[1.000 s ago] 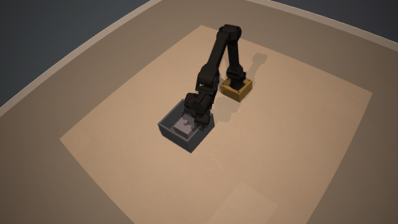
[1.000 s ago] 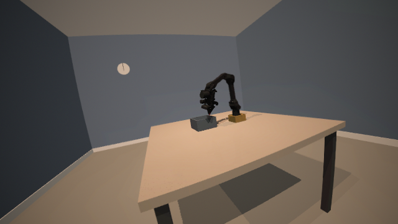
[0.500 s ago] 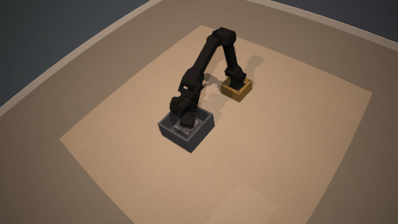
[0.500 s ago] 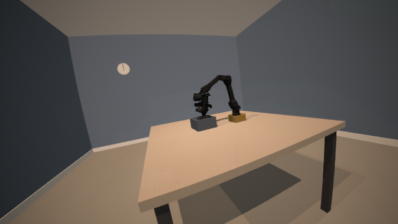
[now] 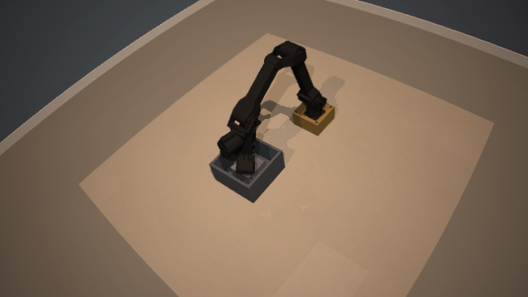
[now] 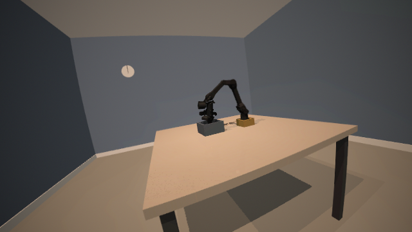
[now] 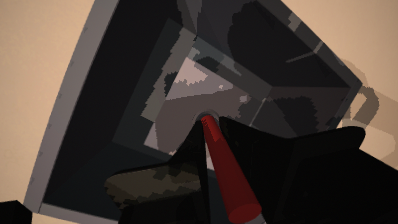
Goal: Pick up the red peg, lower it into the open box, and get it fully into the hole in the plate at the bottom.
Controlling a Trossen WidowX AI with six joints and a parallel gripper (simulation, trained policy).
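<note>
Now: the red peg 10 mm to the left of my gripper tip and 30 mm above it. Also, from my gripper tip: grey plate (20 mm below); dark grey box (40 mm below).
</note>
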